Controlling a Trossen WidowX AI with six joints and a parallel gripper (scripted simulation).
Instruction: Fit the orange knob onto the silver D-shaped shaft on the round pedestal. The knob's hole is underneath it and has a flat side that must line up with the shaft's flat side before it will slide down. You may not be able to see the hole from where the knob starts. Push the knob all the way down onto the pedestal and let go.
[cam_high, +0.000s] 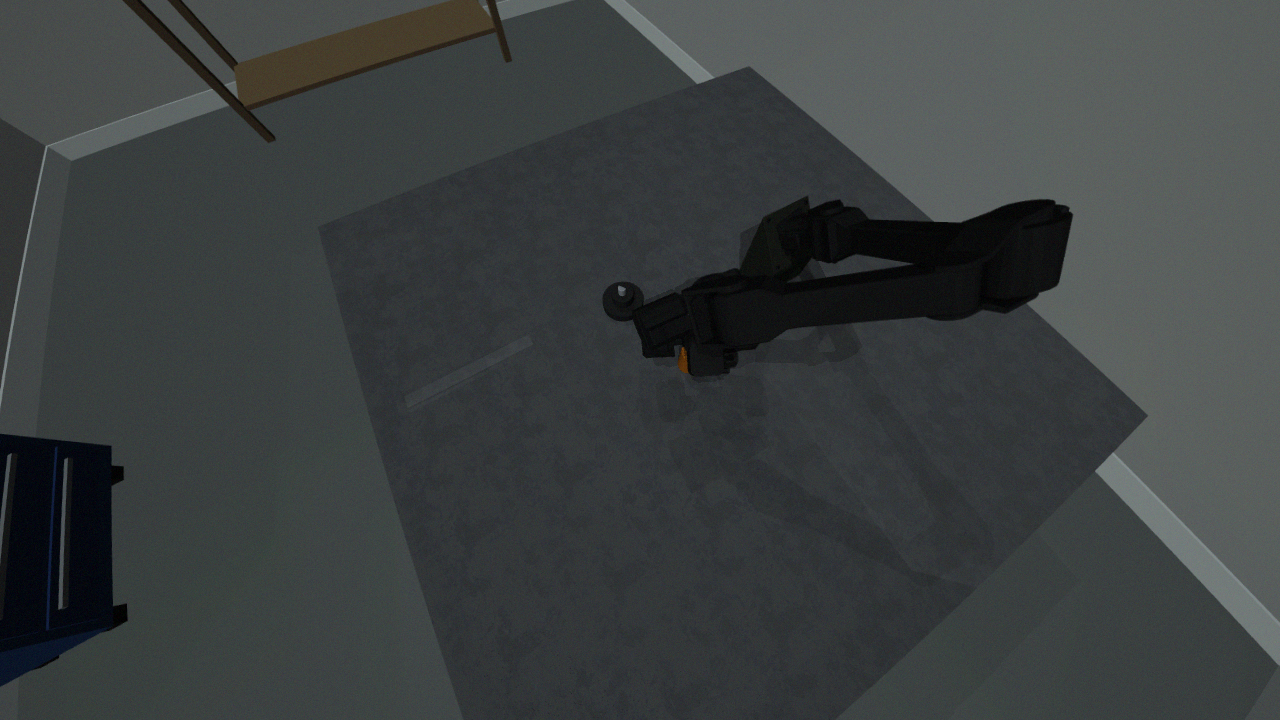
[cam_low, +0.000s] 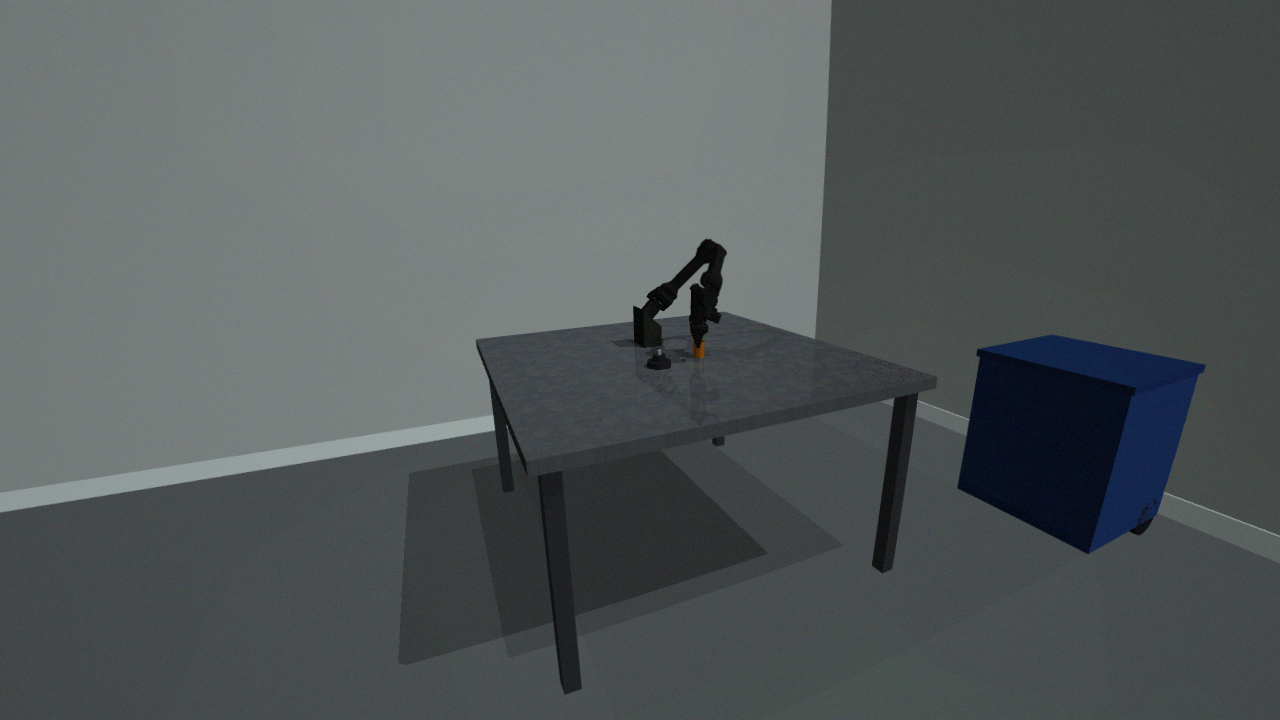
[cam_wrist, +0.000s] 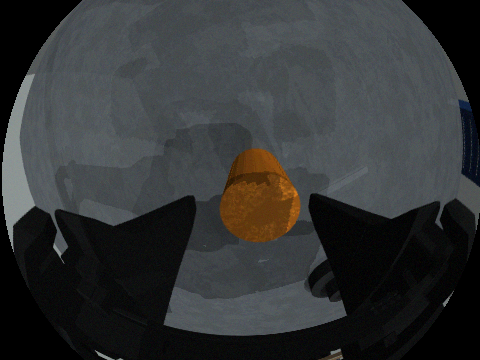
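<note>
The orange knob is right at my gripper tip. The rest, counted from my gripper tip: pedestal: 180 mm to the right, 20 mm ahead, 10 mm below.
</note>
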